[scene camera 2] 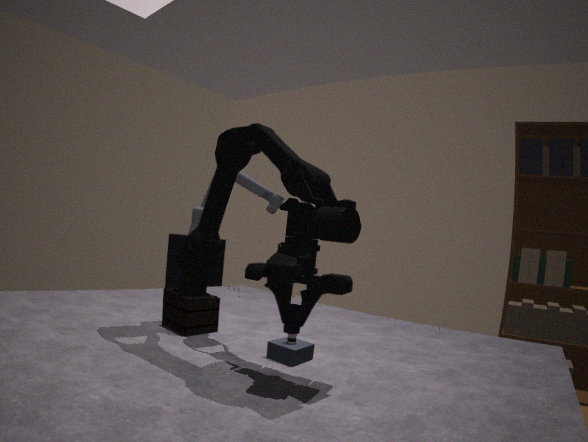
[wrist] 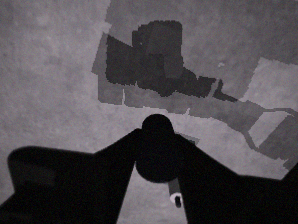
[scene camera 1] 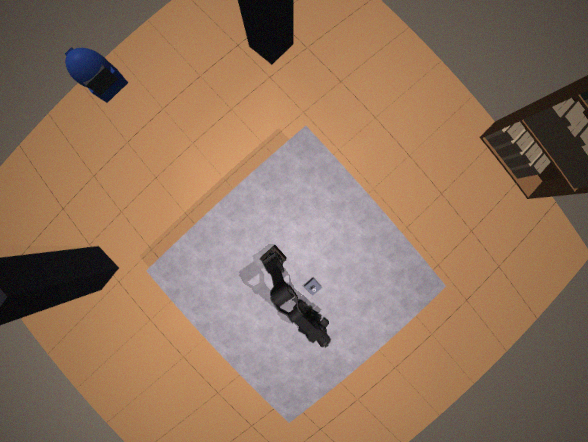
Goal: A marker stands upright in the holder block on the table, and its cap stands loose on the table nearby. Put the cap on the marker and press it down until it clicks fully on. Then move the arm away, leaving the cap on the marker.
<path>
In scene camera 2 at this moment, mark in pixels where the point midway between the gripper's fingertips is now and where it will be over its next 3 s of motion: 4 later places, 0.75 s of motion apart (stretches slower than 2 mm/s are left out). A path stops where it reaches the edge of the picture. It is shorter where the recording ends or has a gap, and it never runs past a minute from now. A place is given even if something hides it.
My gripper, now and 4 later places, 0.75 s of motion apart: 292, 325; 297, 304; 296, 310; 294, 326; 297, 294
</path>
